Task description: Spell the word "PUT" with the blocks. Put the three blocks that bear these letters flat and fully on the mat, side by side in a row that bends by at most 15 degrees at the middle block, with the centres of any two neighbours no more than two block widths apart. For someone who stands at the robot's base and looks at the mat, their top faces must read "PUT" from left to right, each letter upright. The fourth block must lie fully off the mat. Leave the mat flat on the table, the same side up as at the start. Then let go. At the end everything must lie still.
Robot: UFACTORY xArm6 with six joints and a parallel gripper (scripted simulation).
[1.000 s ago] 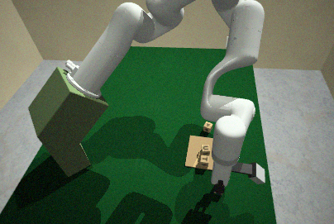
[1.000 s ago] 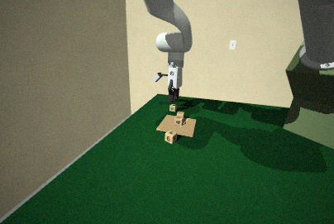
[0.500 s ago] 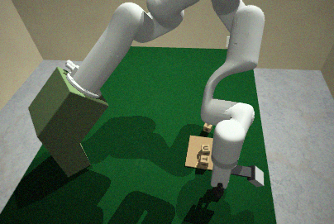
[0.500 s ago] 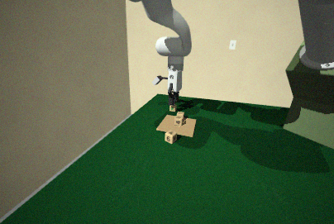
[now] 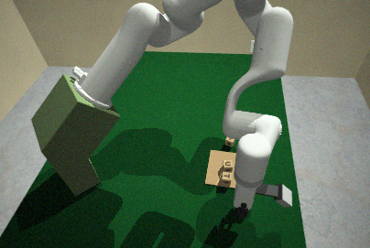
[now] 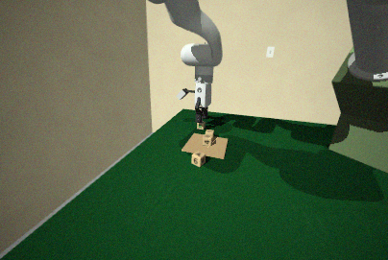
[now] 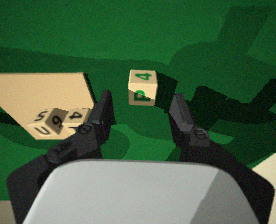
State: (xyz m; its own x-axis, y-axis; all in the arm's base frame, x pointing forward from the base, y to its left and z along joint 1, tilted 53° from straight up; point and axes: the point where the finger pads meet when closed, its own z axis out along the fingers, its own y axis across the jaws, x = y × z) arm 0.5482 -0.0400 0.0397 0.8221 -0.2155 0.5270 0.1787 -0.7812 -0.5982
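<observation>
Now: the P block 40 mm below my hand. Also, from my hand: mat (90 mm behind, 120 mm to the left, 50 mm below).
</observation>
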